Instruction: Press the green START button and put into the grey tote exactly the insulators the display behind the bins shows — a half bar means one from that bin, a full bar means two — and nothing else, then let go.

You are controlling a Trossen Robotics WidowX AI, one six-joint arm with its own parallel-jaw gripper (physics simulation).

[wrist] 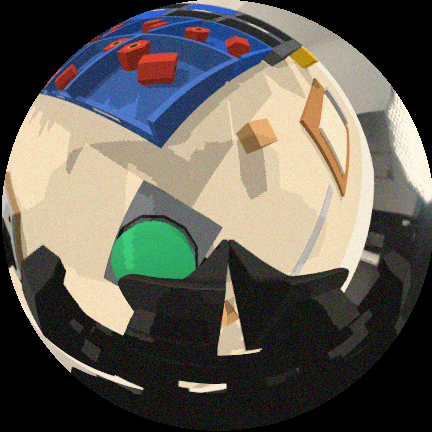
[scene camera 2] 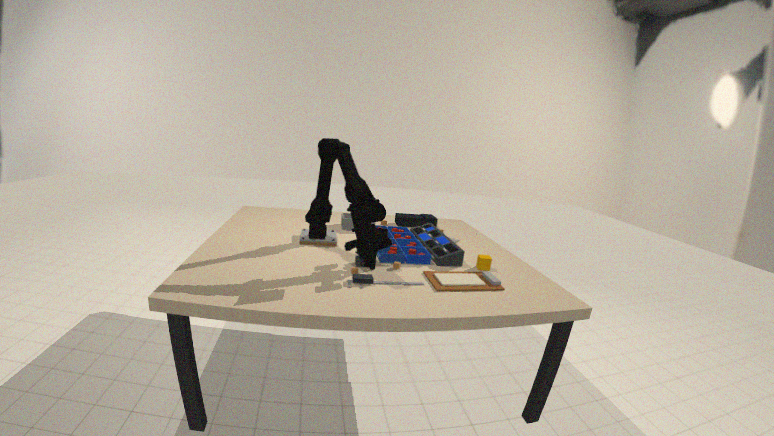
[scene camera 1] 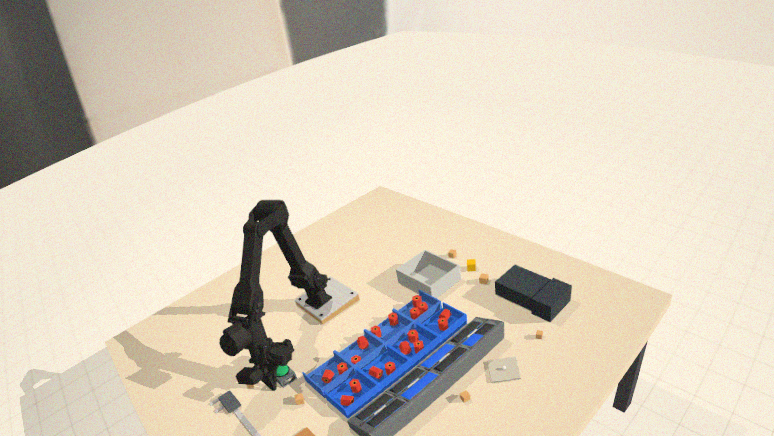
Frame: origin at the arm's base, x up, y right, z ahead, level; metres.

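Seen in the pictures: gripper, fingertip midpoint: (wrist: 226, 244) (scene camera 2: 372, 269) (scene camera 1: 274, 390); arm's base at its link origin: (scene camera 2: 316, 236) (scene camera 1: 318, 299).
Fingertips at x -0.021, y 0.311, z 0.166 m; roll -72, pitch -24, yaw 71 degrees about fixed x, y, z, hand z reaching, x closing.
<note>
Offsets run from my fingertips to a thing's middle.
The green START button {dx +0.019, dy -0.048, dz -0.017 m} (scene camera 1: 281, 371) (wrist: 152, 250) sits on a grey base. My gripper (scene camera 1: 272, 385) (scene camera 2: 371, 265) (wrist: 226, 244) is shut and empty, its fingertips low beside the button, partly covering it in the wrist view. Red insulators (scene camera 1: 354, 385) (wrist: 157, 69) lie in the two rows of blue bins (scene camera 1: 329, 398) (wrist: 161, 135). The dark display (scene camera 1: 490, 342) (scene camera 2: 454, 258) behind them shows several blue bars of differing size; the exact fill of each is hard to read. The grey tote {dx +0.026, dy -0.586, dz +0.048 m} (scene camera 1: 414, 281) (scene camera 2: 347, 220) stands beyond the bins' far end; no insulator shows in it.
A black box {dx +0.027, dy -0.674, dz +0.365 m} (scene camera 1: 533, 295) (scene camera 2: 415, 219) stands right of the tote. A yellow cube {dx +0.012, dy -0.705, dz +0.125 m} (scene camera 1: 471, 264) lies near the tote. A small orange cube {dx +0.009, dy -0.022, dz +0.087 m} (scene camera 1: 299, 399) (wrist: 257, 135) lies near the button. A tool {dx +0.008, dy +0.131, dz +0.016 m} (scene camera 1: 229, 401) (scene camera 2: 362, 278) and a brown-framed board (scene camera 2: 431, 281) (wrist: 312, 107) lie near the table's edge.
</note>
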